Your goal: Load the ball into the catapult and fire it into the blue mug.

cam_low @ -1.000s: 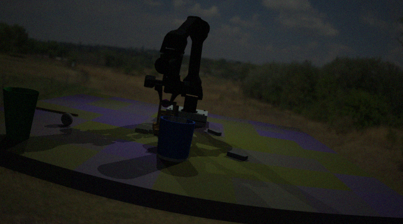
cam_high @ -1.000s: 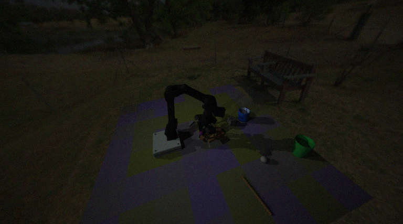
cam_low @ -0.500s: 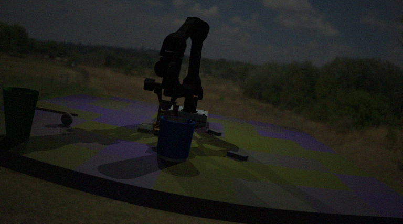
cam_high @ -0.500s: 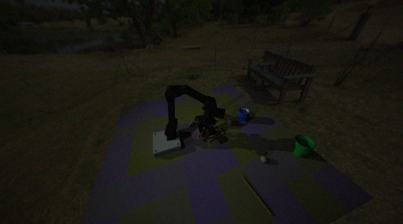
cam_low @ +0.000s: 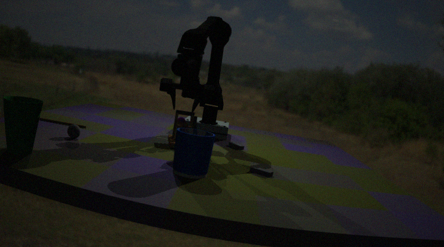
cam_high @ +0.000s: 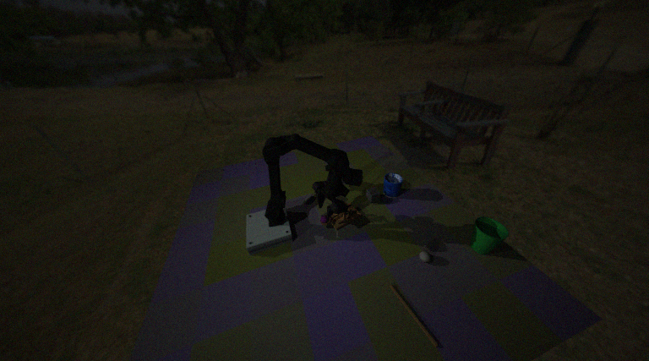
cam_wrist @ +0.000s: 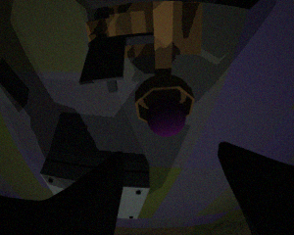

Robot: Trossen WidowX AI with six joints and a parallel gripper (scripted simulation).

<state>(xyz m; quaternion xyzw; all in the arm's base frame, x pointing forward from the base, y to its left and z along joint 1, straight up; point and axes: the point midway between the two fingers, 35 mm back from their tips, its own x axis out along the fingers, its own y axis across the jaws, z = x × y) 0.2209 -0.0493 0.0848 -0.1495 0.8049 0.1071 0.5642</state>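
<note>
Right now the purple ball is 40 mm below my gripper tip. From my gripper tip the other things lie so: wooden catapult: 60 mm ahead, 50 mm below, 40 mm to the left; grey block: 280 mm ahead, 130 mm to the left, 80 mm below; pale ball: 340 mm ahead, 220 mm to the right, 80 mm below.
</note>
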